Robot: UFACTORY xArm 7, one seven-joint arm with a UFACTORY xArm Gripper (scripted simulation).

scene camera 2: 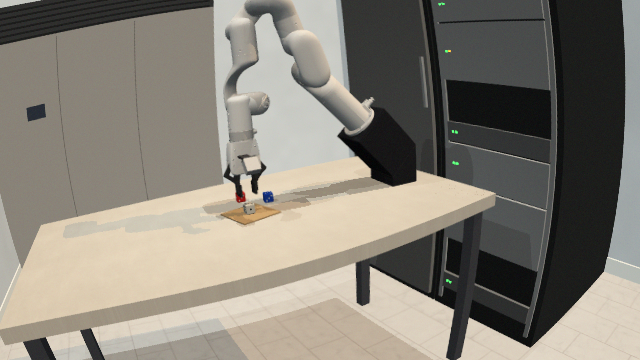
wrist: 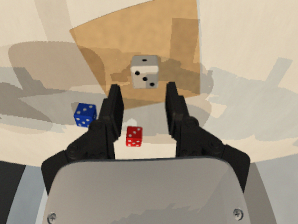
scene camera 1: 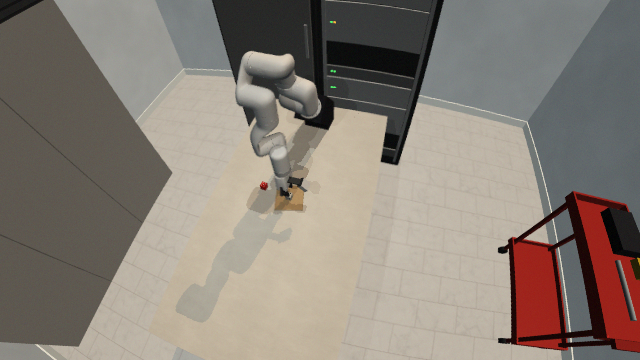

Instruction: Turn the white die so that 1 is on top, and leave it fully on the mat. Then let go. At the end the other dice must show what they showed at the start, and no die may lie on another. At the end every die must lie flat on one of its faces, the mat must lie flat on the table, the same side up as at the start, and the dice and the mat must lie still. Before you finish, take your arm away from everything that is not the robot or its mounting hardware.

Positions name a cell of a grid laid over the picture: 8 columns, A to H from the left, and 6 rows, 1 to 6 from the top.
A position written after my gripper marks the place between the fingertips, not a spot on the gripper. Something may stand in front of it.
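Observation:
My gripper (scene camera 2: D4) is visible to me, and in the wrist view I find my gripper (wrist: D3) again. I can also see a white die (wrist: D2).

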